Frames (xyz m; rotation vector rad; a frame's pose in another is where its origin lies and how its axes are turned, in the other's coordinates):
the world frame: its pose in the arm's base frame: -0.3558 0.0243 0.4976 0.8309 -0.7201 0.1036
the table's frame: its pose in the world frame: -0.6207 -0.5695 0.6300 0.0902 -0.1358 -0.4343
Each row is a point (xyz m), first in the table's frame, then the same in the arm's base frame.
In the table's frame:
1: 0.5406 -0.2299 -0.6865
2: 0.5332 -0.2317 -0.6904
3: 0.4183 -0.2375 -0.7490
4: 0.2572 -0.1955 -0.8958
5: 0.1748 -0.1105 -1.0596
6: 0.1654 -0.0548 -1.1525
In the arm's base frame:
1: -0.1028 -0.6035 -0.2048
2: -0.1059 -0.5976 -0.2101
3: -0.1574 -0.4971 -0.2727
4: -0.1924 -0.2874 -0.3366
5: -0.1587 -0.0882 -0.3412
6: -0.1112 0.0082 -0.3246

